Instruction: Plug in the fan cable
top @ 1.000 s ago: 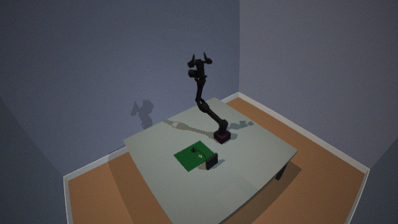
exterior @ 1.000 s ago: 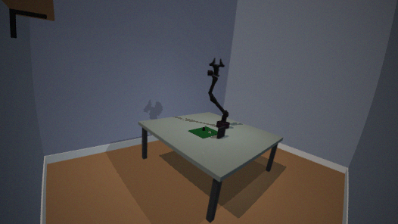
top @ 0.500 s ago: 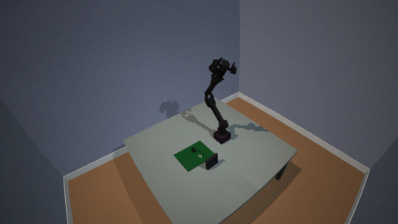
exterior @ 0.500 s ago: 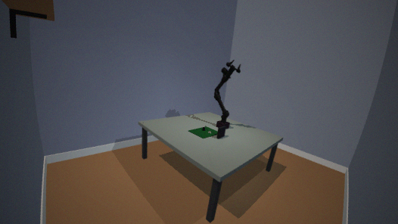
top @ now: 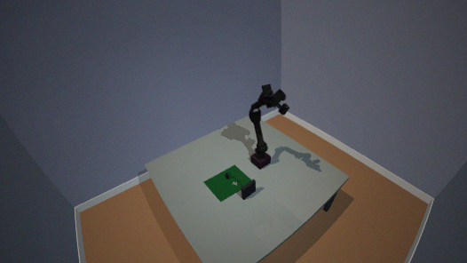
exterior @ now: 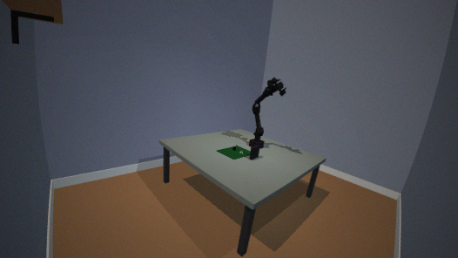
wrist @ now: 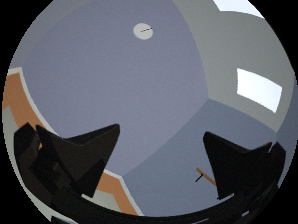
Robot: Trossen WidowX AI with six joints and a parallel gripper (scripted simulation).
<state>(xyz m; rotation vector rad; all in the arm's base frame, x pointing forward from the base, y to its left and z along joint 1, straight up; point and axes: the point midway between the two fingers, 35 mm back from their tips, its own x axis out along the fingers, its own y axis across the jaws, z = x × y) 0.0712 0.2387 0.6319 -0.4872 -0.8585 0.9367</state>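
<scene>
Right now the dark plug is 70 cm below my gripper tip, 30 cm to the right of it and 22 cm ahead of it. Round my gripper tip: black square fan 66 cm below, 20 cm ahead, 7 cm to the right; green board 73 cm below, 26 cm to the right, 25 cm ahead.
</scene>
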